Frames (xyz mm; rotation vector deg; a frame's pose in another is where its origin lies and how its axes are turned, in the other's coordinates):
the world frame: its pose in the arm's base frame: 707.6 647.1 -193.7 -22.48 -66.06 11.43
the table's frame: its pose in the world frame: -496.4 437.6 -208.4 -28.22 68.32 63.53
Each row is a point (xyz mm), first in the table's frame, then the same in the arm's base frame.
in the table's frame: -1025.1 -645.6 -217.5
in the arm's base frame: 230.6 344.7 156.1
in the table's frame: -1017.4 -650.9 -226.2
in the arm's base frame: 240.7 337.0 154.7
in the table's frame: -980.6 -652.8 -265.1
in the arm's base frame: 276.1 305.8 129.3
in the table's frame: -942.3 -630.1 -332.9
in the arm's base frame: 302.2 249.9 76.7
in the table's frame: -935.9 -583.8 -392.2
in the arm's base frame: 288.0 199.2 22.5
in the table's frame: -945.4 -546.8 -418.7
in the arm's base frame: 262.6 176.3 -8.9
